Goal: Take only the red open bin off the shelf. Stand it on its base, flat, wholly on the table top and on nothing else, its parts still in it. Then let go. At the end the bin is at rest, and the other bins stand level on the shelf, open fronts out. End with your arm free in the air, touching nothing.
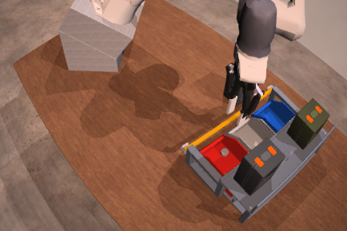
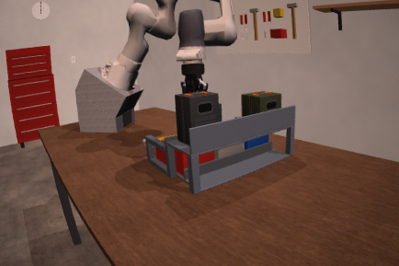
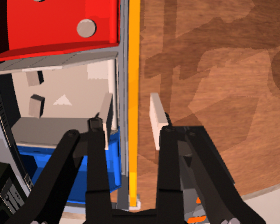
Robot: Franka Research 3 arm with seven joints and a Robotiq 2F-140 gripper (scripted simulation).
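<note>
The yellow bar lies 3 cm below my hand. The rest, counted from my hand: blue bin (11 cm to the left, 10 cm ahead, 5 cm below); red bin (11 cm to the right, 10 cm ahead, 5 cm below); white bin (10 cm ahead, 5 cm below).
</note>
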